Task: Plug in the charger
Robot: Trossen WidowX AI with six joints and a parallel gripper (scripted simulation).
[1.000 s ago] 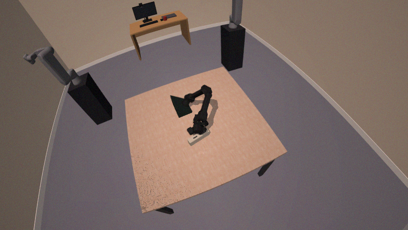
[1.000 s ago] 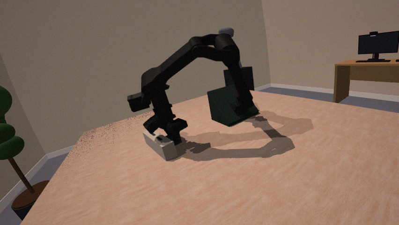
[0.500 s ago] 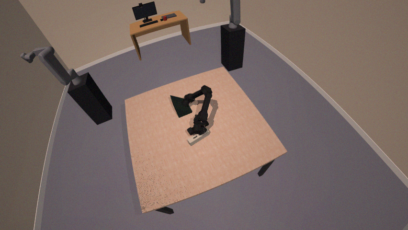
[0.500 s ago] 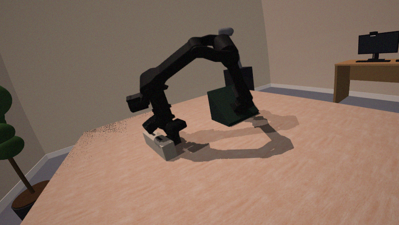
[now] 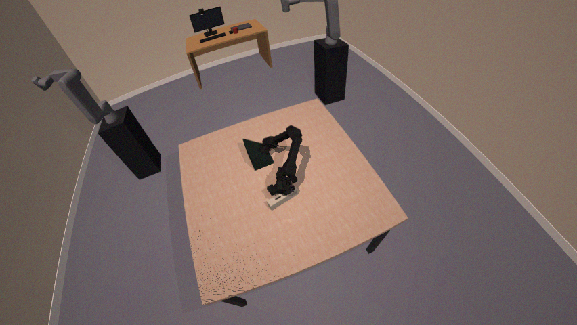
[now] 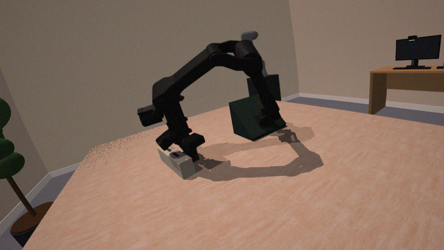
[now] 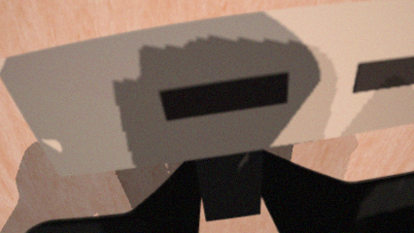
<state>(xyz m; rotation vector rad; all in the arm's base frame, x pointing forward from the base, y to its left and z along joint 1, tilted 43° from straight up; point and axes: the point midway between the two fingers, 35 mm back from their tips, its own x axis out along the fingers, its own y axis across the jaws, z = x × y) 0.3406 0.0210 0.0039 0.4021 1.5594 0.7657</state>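
The black two-prong charger lies 2 cm ahead of my gripper tip and 1 cm above it.
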